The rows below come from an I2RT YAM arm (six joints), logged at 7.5 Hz.
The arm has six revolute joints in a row. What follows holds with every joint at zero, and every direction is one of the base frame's.
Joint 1 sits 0.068 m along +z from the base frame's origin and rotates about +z.
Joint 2 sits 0.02 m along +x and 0.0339 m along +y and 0.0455 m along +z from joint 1 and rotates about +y.
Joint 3 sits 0.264 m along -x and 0.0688 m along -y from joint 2 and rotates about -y.
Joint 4 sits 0.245 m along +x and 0.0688 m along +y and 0.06 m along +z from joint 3 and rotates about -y.
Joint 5 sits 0.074 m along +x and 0.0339 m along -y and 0.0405 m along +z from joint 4 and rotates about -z.
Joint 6 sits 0.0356 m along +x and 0.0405 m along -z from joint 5 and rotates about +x.
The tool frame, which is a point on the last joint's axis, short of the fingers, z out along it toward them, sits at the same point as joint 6; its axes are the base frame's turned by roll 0, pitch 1.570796 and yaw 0 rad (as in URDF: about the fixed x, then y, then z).
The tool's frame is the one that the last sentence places.
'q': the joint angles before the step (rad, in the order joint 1, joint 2, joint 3, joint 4, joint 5, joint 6). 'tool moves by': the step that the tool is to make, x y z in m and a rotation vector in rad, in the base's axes. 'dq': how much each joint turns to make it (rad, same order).
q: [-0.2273 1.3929 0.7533 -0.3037 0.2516 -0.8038]
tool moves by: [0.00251 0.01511 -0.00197 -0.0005 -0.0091 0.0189]
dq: [0.0599 0.0000 -0.0092 0.0091 0.0230 0.0352]
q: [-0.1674 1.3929 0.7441 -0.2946 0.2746 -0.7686]
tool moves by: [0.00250 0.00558 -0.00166 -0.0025 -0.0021 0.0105]
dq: [0.0231 0.0091 -0.0001 0.0092 0.0091 0.0093]
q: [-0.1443 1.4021 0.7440 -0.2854 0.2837 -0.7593]
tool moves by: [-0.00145 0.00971 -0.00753 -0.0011 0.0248 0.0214]
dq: [0.0368 0.0091 -0.0184 0.0001 0.0123 0.0106]
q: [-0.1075 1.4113 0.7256 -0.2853 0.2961 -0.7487]
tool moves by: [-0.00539 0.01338 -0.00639 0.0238 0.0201 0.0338]
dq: [0.0476 -0.0091 -0.0275 -0.0107 -0.0108 0.0247]
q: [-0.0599 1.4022 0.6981 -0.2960 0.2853 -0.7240]
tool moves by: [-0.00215 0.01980 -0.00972 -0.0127 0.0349 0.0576]
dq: [0.0796 0.0182 -0.0200 -0.0001 0.0229 0.0122]
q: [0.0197 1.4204 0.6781 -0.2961 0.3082 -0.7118]
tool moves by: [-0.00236 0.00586 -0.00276 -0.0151 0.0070 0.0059]
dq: [0.0263 0.0001 -0.0108 0.0000 0.0231 0.0107]
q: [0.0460 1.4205 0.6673 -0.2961 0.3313 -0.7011]
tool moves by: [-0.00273 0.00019 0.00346 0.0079 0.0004 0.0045]
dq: [0.0000 -0.0199 0.0000 -0.0199 -0.0091 0.0001]
